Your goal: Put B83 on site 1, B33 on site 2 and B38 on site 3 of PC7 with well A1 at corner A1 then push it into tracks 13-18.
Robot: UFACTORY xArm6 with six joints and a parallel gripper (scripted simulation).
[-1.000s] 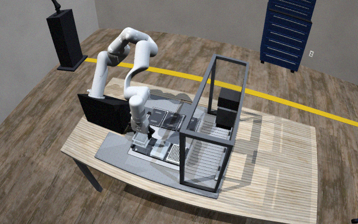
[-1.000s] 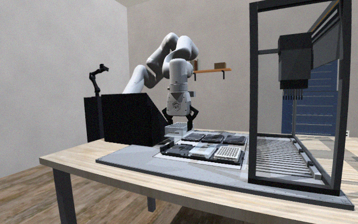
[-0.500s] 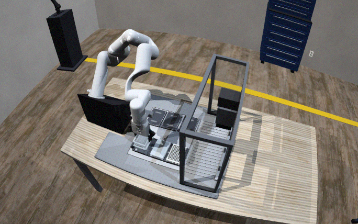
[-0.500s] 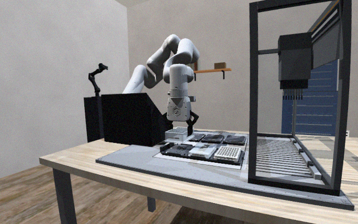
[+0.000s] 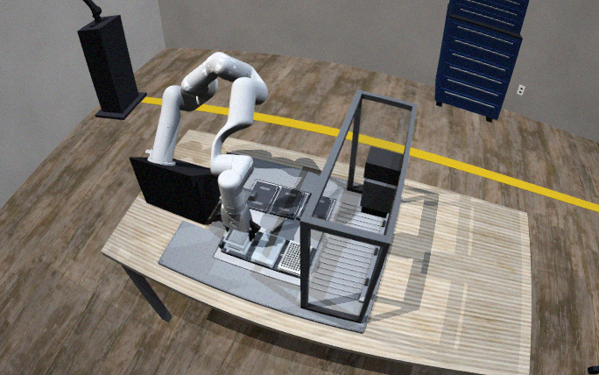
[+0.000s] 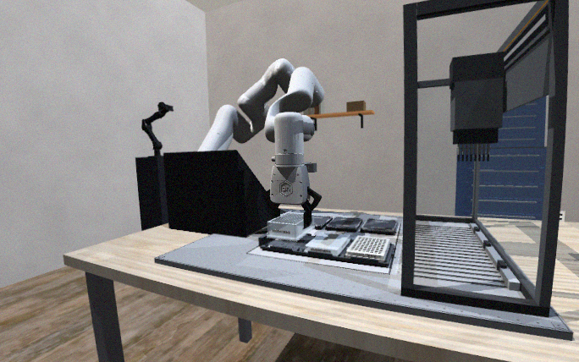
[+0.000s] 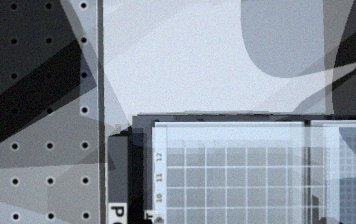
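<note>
My gripper is now 10 cm short of the dark carrier PC7, 1 cm to the left of it and 5 cm above it. Round my hand: nest s2: 11 cm ahead, 23 cm to the left, 6 cm below; then deep-well block B83: 1 cm below; then nest s3: 22 cm ahead, 23 cm to the left, 6 cm below.
</note>
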